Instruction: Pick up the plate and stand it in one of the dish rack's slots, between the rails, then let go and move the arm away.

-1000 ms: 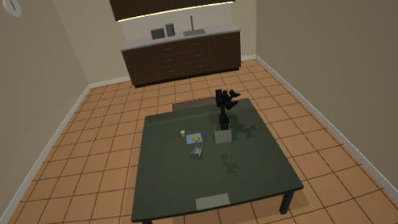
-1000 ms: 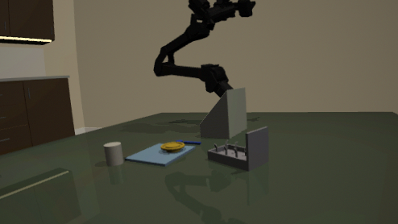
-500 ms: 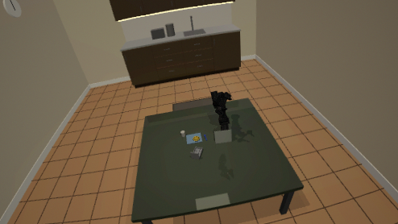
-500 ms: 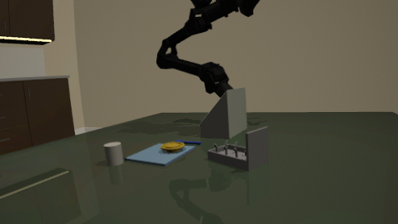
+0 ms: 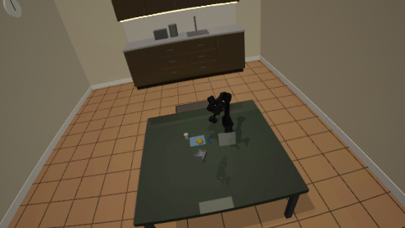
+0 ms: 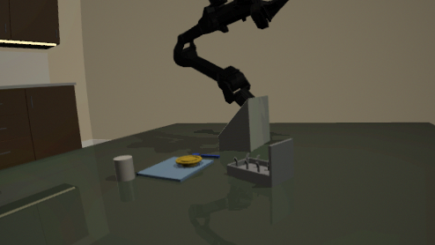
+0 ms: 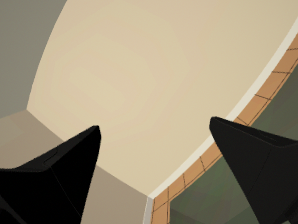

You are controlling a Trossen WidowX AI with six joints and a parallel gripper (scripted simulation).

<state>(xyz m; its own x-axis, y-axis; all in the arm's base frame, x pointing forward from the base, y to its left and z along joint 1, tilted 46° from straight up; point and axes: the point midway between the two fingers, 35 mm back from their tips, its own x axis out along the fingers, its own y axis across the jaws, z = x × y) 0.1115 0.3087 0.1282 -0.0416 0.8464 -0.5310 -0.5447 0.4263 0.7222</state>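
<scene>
Right now my gripper tip is 190 mm short of the yellow plate, 220 mm to the left of it and 430 mm above it. Round my gripper tip: grey dish rack 200 mm ahead, 40 mm to the right, 420 mm below; blue stick 100 mm ahead, 240 mm to the right, 440 mm below; light blue mat 210 mm ahead, 250 mm to the right, 440 mm below.
</scene>
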